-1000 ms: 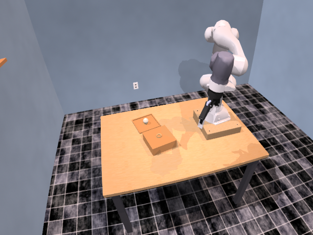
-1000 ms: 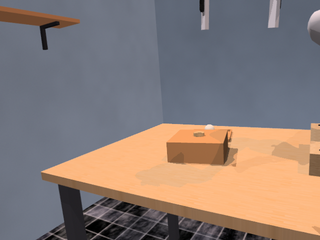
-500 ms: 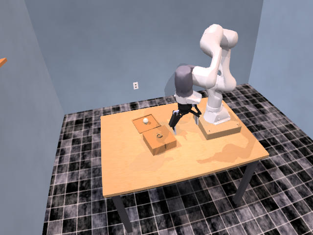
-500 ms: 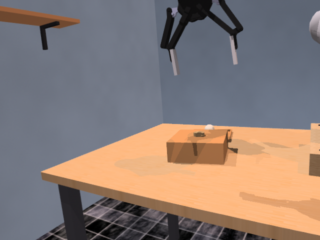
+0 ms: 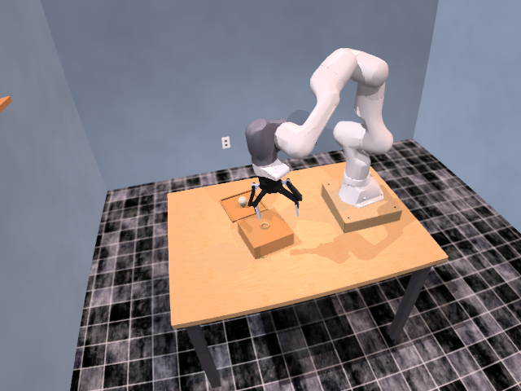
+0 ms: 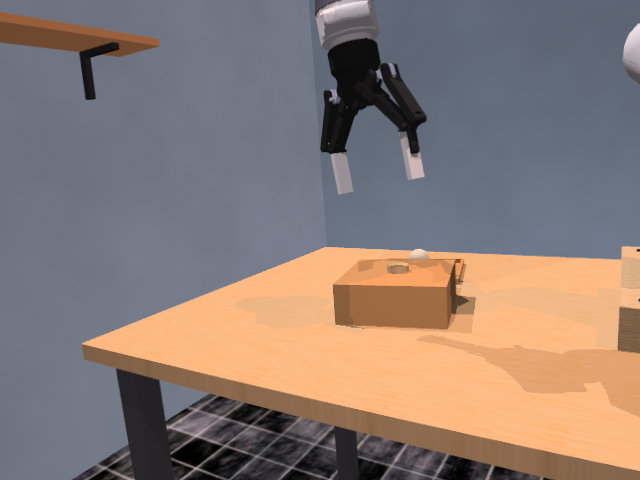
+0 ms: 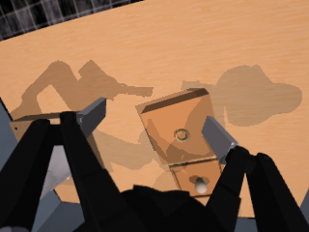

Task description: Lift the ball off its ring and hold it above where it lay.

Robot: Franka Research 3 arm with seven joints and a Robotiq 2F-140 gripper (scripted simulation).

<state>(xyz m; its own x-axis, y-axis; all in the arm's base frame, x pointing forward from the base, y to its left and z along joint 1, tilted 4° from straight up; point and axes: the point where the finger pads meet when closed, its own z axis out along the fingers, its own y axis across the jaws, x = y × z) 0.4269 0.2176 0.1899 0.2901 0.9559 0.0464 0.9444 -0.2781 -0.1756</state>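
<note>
Now: hand 10 cm short of the white ball, 39 cm to the left of it and 21 cm above it. From my hand the other things lie so: shallow tray 10 cm ahead, 39 cm to the right, 24 cm below; then stand 3 cm ahead, 13 cm to the right, 19 cm below.
</note>
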